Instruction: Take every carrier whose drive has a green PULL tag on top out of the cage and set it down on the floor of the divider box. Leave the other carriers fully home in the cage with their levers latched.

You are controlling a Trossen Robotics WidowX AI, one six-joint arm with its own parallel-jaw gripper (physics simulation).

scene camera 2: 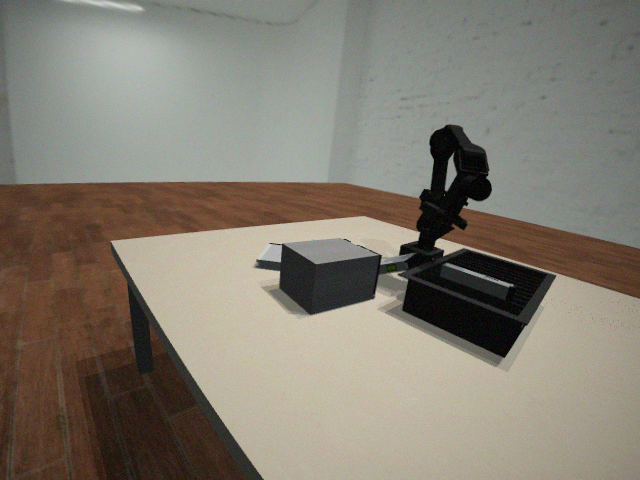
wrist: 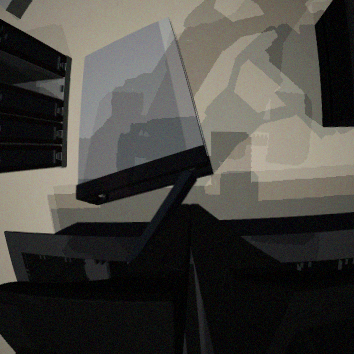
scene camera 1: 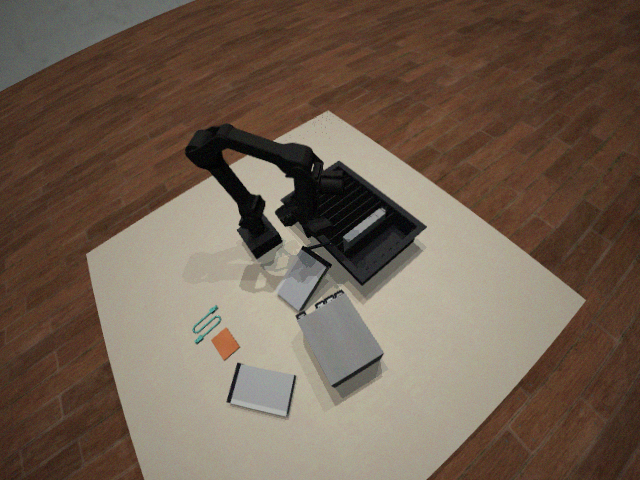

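Seen in the pictures: gripper, between the fingertips: (scene camera 2: 428, 243) (wrist: 188, 211) (scene camera 1: 308, 237); arm's base, origin of its link: (scene camera 2: 425, 247) (scene camera 1: 256, 228).
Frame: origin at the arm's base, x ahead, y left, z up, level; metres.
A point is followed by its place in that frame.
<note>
The grey cage (scene camera 1: 339, 338) {x 0.478, y 0.009, z 0.059 m} (scene camera 2: 328, 276) {x 0.534, y 0.079, z 0.025 m} stands on the table, and its dark slots show at the left of the wrist view (wrist: 31, 105) {x 0.367, y 0.023, z -0.002 m}. One grey carrier (scene camera 1: 303, 278) {x 0.259, y 0.030, z 0.001 m} (wrist: 133, 105) {x 0.242, y 0.040, z 0.008 m} lies outside it on the table, between the cage and the black divider box (scene camera 1: 390, 200) {x 0.217, y 0.413, z 0.032 m} (scene camera 2: 456, 319) {x 0.357, y 0.299, z -0.024 m}. Its thin lever (wrist: 165, 214) {x 0.208, y 0.121, z 0.039 m} is swung out toward the box corner. A green tag (scene camera 2: 391, 268) {x 0.292, y 0.070, z -0.002 m} shows on this carrier. Another grey carrier (scene camera 1: 364, 224) {x 0.246, y 0.276, z 0.049 m} (scene camera 2: 475, 281) {x 0.260, y 0.284, z 0.037 m} lies in the divider box. My gripper (scene camera 1: 314, 232) {x 0.188, y 0.109, z 0.070 m} (wrist: 188, 211) {x 0.188, y 0.109, z 0.070 m} is shut and empty, low by the box corner, right beside the lever.
A flat grey drive (scene camera 1: 262, 390) {x 0.452, y -0.236, z -0.034 m} lies at the front left of the table. An orange pad (scene camera 1: 225, 343) {x 0.268, y -0.275, z -0.055 m} and a teal cable (scene camera 1: 206, 324) {x 0.177, y -0.304, z -0.056 m} lie to its left. The arm's base (scene camera 1: 260, 238) {x 0.044, y -0.009, z -0.001 m} stands behind the loose carrier.
</note>
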